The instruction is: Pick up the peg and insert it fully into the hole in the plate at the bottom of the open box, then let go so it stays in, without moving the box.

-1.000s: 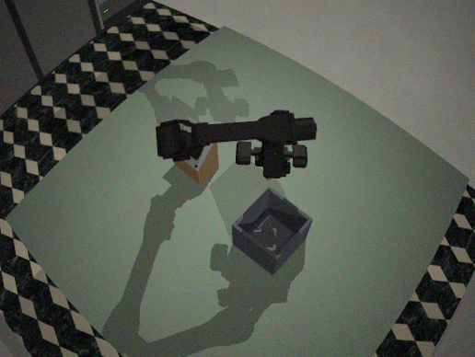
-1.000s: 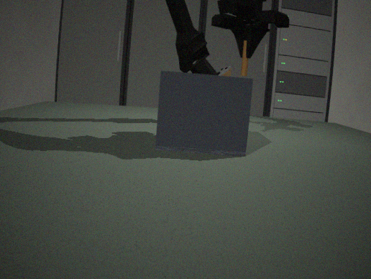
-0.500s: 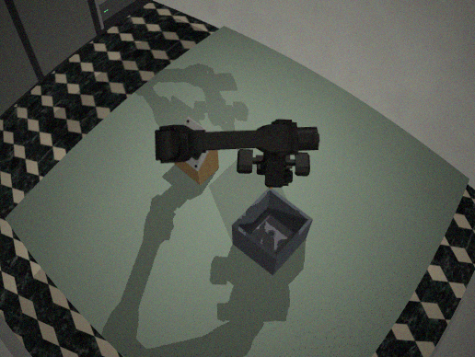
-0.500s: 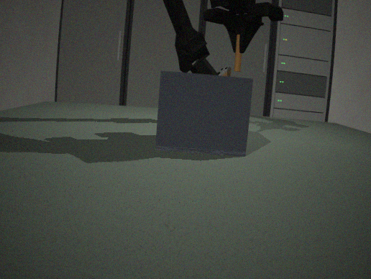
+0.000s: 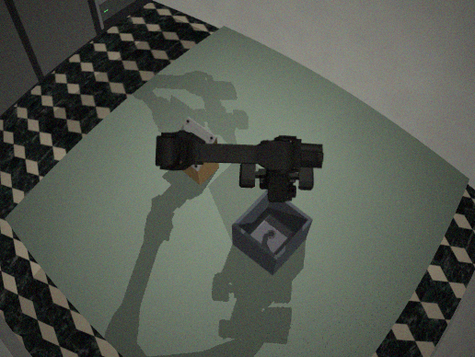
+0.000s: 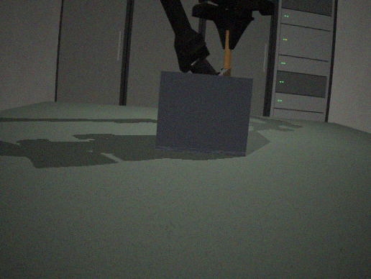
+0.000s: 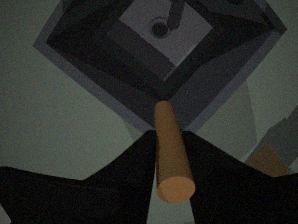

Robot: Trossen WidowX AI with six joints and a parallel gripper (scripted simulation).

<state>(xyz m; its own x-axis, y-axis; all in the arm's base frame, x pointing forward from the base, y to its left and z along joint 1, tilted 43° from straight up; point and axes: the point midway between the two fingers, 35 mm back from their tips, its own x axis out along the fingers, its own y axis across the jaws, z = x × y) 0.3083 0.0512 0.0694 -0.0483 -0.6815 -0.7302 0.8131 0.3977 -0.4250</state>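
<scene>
Now: hand 40 mm short of the holed plate, 50 mm to the left of it and 190 mm above it. Also, from my hand: orange peg: 40 mm below.
</scene>
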